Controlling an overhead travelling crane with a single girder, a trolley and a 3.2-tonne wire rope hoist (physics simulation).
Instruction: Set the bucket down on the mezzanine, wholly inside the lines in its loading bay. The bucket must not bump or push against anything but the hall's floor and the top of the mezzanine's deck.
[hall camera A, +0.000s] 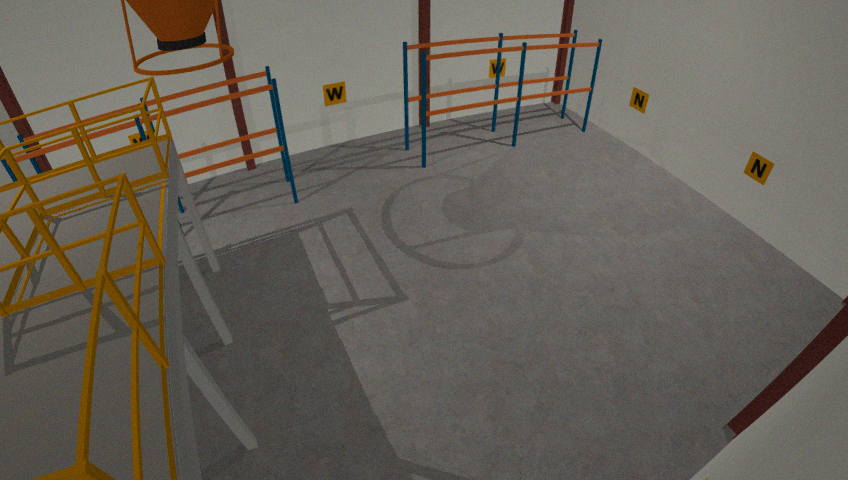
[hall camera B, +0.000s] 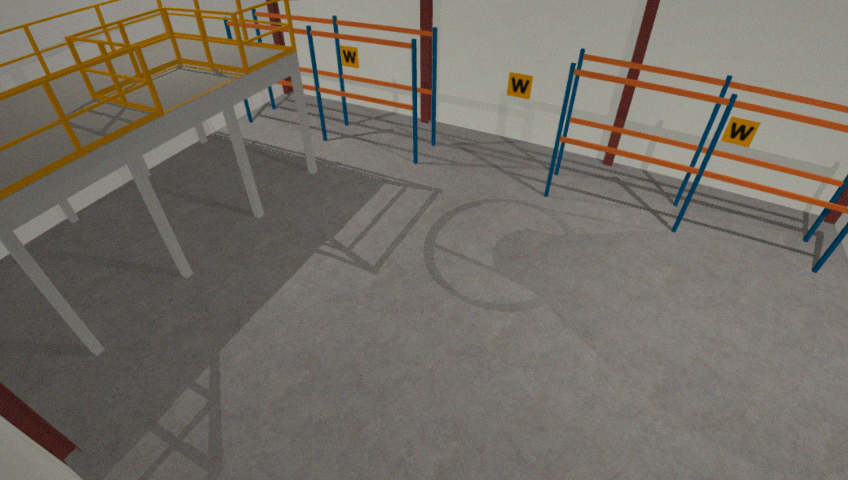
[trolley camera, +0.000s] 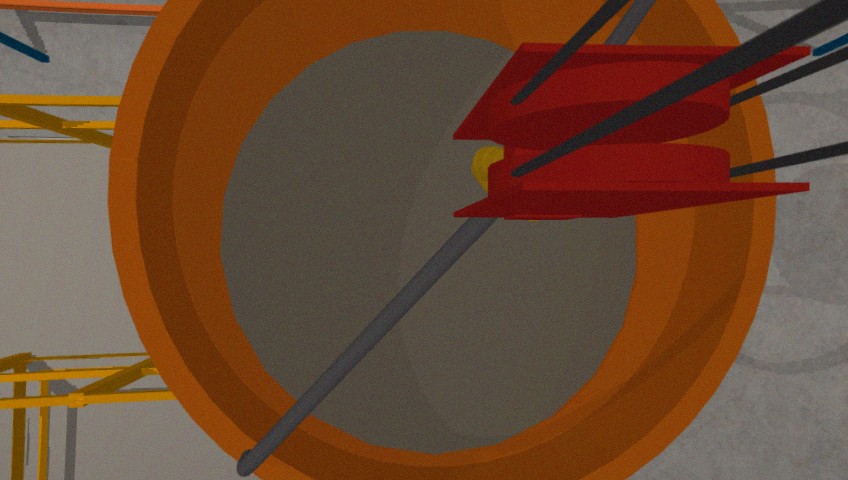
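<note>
The orange bucket (hall camera A: 181, 17) (trolley camera: 196, 196) hangs upright from my hook, high up; its dark outlet and base ring show in the hall camera A view, above the railings. My gripper, a yellow hook (trolley camera: 487, 163) under the red block, is shut on the bucket's grey bail and is partly hidden by the block. The mezzanine (hall camera A: 47, 404) (hall camera B: 178, 121) (trolley camera: 53, 249) shows its pale deck left of the bucket in the trolley camera view, between two railing ends; floor shows at the right. The bucket hides what lies under it. The bay's lines cannot be made out.
Yellow railings (hall camera A: 93, 356) (hall camera B: 64, 115) (trolley camera: 119, 397) stand on the deck's edges. Blue and orange racks stand along the W wall: one rack (hall camera A: 284, 140) (hall camera B: 414, 101) near the mezzanine and another rack (hall camera A: 423, 136) (hall camera B: 703, 162) farther north. A ring-shaped shadow (hall camera A: 389, 228) (hall camera B: 429, 261) lies on the floor.
</note>
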